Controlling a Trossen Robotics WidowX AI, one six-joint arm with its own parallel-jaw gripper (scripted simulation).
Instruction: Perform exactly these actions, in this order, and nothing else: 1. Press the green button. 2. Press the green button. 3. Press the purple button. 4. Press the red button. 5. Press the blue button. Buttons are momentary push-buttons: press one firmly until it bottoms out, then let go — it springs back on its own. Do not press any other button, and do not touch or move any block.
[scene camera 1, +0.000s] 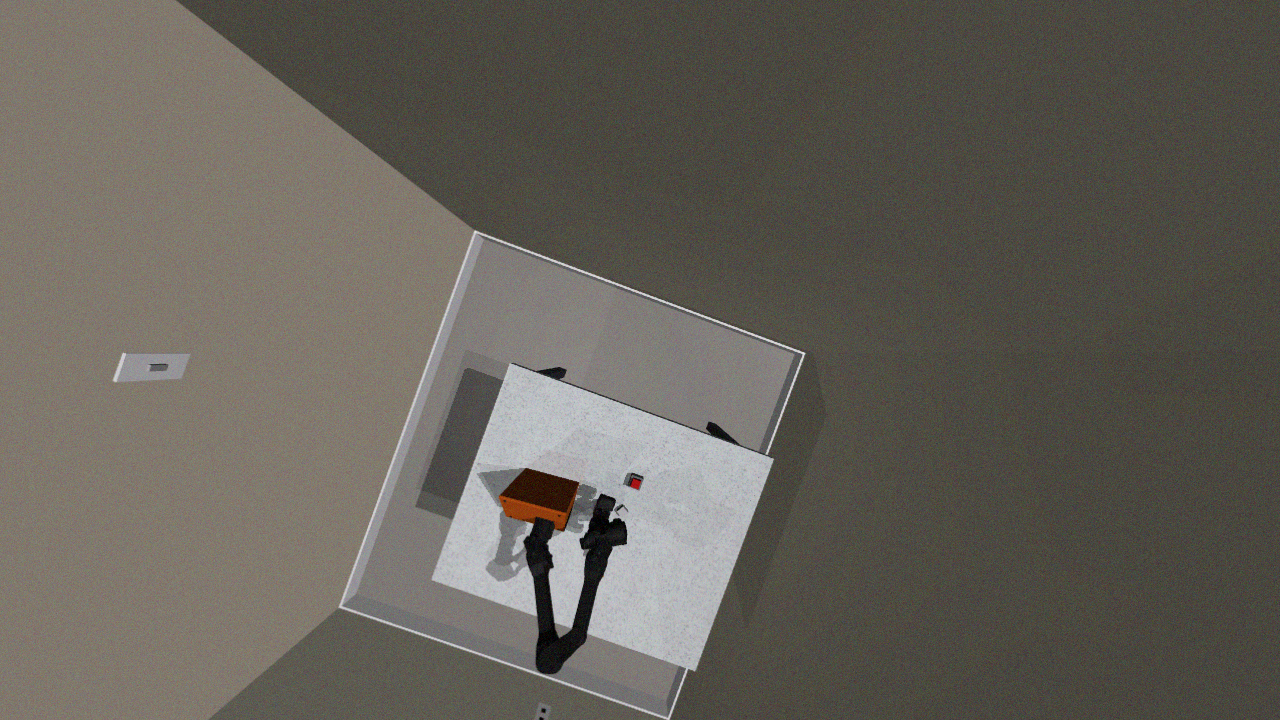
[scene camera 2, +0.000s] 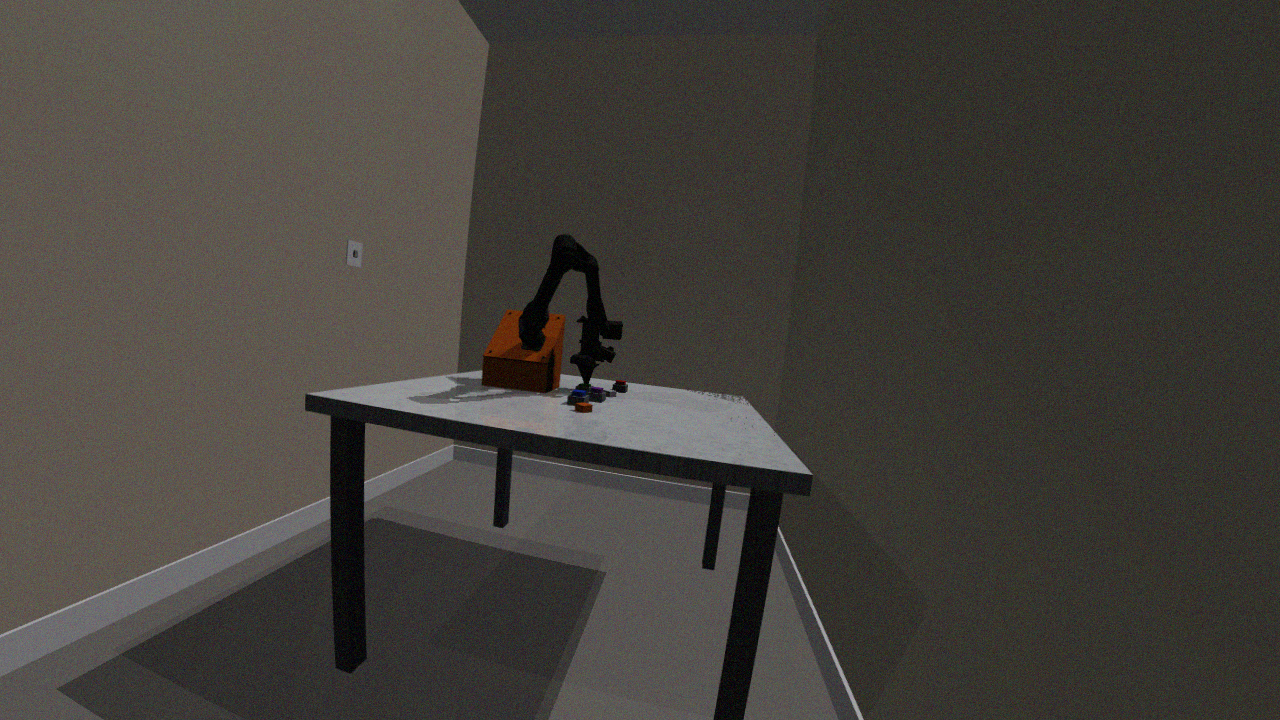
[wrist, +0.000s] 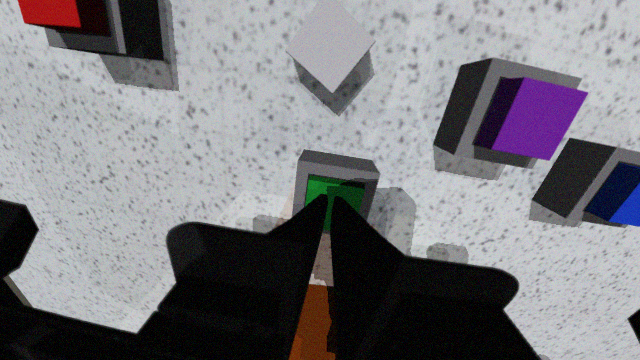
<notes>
I see my gripper (scene camera 2: 586, 384) and a purple button (wrist: 527, 117).
My gripper is seen too in the wrist view (wrist: 329, 202).
</notes>
